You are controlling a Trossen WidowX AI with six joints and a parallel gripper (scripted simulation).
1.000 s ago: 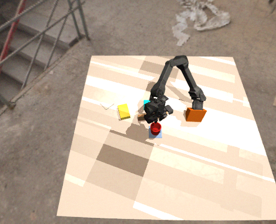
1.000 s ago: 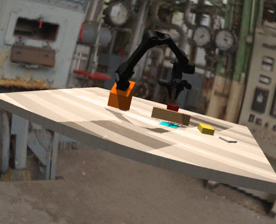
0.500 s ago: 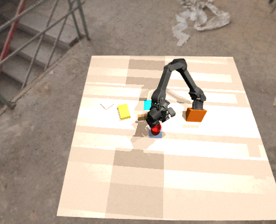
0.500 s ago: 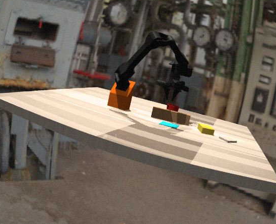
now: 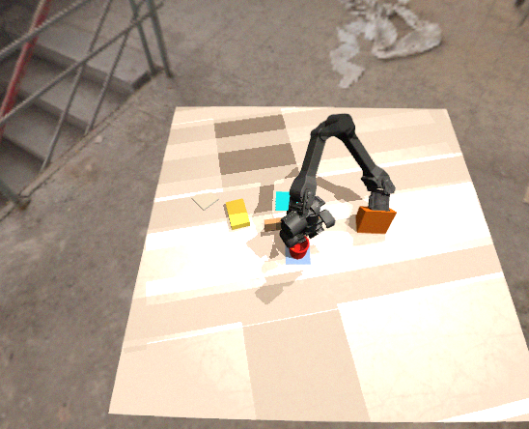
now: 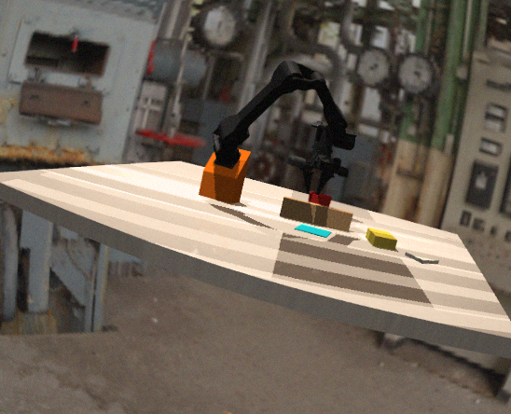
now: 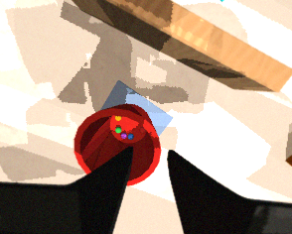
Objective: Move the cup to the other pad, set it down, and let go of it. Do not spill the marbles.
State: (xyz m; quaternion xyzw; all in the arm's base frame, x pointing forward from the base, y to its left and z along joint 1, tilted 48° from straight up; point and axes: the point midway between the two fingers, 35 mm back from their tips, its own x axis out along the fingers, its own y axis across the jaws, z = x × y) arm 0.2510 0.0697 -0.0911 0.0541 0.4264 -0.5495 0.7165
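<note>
My gripper tip is now 2 cm short of the red cup, 1 cm to the right of it and 3 cm above it. From my gripper tip the other things lie so: wooden bar (5 cm ahead, 9 cm to the right, 5 cm below); teal pad (7 cm ahead, 20 cm to the right, 8 cm below); light blue pad (2 cm ahead, 2 cm to the left, 8 cm below).
</note>
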